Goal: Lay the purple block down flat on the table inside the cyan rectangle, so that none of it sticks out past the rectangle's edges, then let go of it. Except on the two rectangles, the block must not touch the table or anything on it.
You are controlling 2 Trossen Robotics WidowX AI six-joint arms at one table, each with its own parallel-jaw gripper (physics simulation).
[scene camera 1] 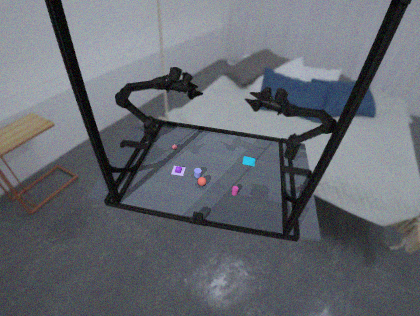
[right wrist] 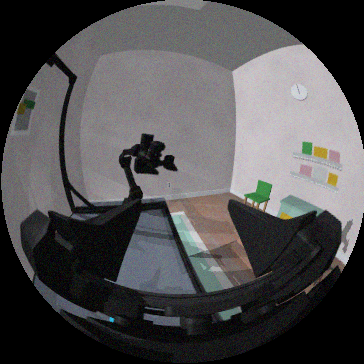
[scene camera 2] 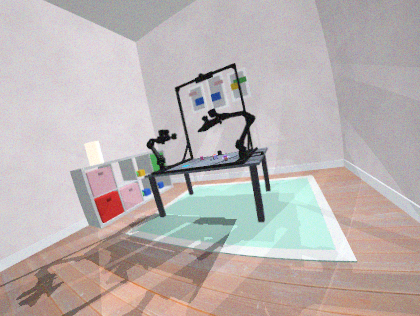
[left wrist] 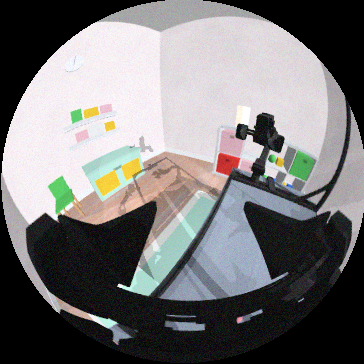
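Pixels of known places: left gripper, fingertip midpoint: (scene camera 1: 200, 90) (right wrist: 167, 171) (scene camera 2: 197, 131) (left wrist: 201, 206); right gripper, fingertip midpoint: (scene camera 1: 247, 95) (right wrist: 185, 203) (scene camera 2: 172, 135) (left wrist: 253, 136); left arm's base, link origin: (scene camera 1: 150, 137) (scene camera 2: 243, 156); right arm's base, link origin: (scene camera 1: 289, 155) (scene camera 2: 162, 168) (left wrist: 253, 179).
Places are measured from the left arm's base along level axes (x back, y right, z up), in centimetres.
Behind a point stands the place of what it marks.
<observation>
The small purple block (scene camera 1: 178, 169) (scene camera 2: 225, 158) sits on the pale lilac rectangle (scene camera 1: 173, 173) @(x -7.2, y 34.8, z -1.8 cm) in the left half of the table; its exact pose is too small to tell. The cyan rectangle (scene camera 1: 249, 161) @(x -54.8, y 39.3, z -1.8 cm) (scene camera 2: 185, 166) @(x -55.0, y 36.7, z -2.1 cm) lies bare in the right half in scene camera 1, and a bit of it shows low in the right wrist view (right wrist: 111, 319). My left gripper (scene camera 1: 197, 92) @(x -34.8, y 0.0, z 29.8 cm) (scene camera 2: 201, 128) @(x -34.8, y 0.0, z 29.8 cm) (left wrist: 201, 206) @(x -34.8, y 0.0, z 29.8 cm) is open and empty, high above the table's far side. My right gripper (scene camera 1: 249, 98) @(x -58.2, y 18.3, z 32.4 cm) (right wrist: 185, 203) @(x -58.2, y 18.3, z 32.4 cm) is open and empty, also high, facing the left one. Neither is near the block.
In scene camera 1 a lilac cylinder (scene camera 1: 198, 172) @(x -20.0, y 42.0, z 2.2 cm) and an orange-red ball (scene camera 1: 201, 181) @(x -19.3, y 49.0, z 2.4 cm) stand between block and cyan rectangle. A magenta cylinder (scene camera 1: 235, 190) @(x -34.6, y 60.3, z 1.9 cm) stands nearer the front, a small red ball (scene camera 1: 174, 147) @(x -13.0, y 15.1, z 0.5 cm) farther back. A black frame (scene camera 1: 240, 230) @(x -28.4, y 80.8, z -2.4 cm) surrounds the table.
</observation>
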